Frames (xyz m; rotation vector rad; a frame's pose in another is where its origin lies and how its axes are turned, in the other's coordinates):
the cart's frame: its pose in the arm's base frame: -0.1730 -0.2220 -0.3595 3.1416 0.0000 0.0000
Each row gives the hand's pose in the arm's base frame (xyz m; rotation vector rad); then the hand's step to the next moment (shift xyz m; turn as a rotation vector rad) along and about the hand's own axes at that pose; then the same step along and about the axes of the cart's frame.
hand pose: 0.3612 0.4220 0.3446 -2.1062 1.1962 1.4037
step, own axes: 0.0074 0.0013 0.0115 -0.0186 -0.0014 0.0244
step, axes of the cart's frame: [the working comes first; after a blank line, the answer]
step, axes of the arm's base frame: -0.0066 0.0035 -0.0115 -0.0162 0.0256 0.0050

-0.0066 -0.0035 0.0115 -0.0162 -0.0256 -0.0050
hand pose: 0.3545 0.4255 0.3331 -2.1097 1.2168 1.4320
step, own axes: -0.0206 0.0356 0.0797 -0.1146 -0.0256 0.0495
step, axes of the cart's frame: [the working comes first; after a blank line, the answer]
step, axes of the arm's base frame: -0.0789 0.0412 -0.0110 -0.0255 0.1015 0.0728

-0.0789 -0.0412 0.0110 -0.0255 -0.1015 -0.0728
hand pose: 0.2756 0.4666 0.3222 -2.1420 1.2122 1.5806
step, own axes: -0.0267 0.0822 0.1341 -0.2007 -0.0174 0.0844
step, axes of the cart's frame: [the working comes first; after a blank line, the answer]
step, axes of the arm's base frame: -0.1540 0.0410 -0.0069 -0.0628 0.1588 0.1362

-0.1540 -0.0410 0.0069 -0.0628 -0.1588 -0.1362
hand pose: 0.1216 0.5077 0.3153 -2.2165 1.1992 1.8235
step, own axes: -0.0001 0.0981 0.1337 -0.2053 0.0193 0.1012
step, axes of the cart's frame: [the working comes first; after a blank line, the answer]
step, axes of the arm's base frame: -0.1657 -0.0055 0.0005 -0.0975 0.1434 0.1506

-0.1657 0.0055 -0.0005 -0.0975 -0.1434 -0.1506
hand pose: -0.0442 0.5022 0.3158 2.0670 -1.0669 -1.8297
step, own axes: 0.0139 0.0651 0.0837 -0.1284 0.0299 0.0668
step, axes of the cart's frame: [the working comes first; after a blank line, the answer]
step, axes of the arm's base frame: -0.1026 -0.0293 0.0072 -0.0711 0.0779 0.1035

-0.1026 0.0293 -0.0072 -0.0711 -0.0779 -0.1035
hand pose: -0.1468 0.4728 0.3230 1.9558 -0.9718 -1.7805
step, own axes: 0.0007 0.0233 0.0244 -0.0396 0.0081 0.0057
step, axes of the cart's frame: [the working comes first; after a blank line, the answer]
step, axes of the arm's base frame: -0.0297 -0.0122 0.0104 -0.0073 0.0218 0.0337

-0.0297 0.0122 -0.0104 -0.0073 -0.0218 -0.0337
